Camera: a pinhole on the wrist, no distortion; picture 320 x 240 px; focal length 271.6 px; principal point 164.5 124.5 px. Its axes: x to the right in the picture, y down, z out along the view. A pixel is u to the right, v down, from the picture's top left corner.
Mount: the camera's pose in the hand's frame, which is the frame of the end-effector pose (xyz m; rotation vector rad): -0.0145 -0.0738 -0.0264 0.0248 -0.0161 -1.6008
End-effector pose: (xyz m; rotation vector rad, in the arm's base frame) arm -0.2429 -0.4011 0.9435 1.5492 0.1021 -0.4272
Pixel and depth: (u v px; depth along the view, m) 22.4 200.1 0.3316
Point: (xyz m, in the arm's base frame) -0.2054 -0.7214 1.0193
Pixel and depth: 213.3 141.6 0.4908
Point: -0.3901 -0.8501 0.8027
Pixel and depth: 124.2 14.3 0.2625
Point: -0.4177 -0.6029 0.9618
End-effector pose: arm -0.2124 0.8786 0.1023 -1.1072 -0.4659 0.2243
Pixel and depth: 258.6 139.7 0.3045
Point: -0.3599 1.0196 0.3640
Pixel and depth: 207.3 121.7 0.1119
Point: -0.2742 0.8995 0.2111
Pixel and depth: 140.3 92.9 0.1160
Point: -0.2847 0.9104 0.1843
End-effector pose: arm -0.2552 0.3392 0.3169 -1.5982 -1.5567 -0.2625
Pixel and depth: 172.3 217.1 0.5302
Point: -0.5181 0.7810 0.1542
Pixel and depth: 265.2 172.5 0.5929
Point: -0.7395 0.7310 0.1475
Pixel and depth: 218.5 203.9 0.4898
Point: -0.5809 0.7120 0.1873
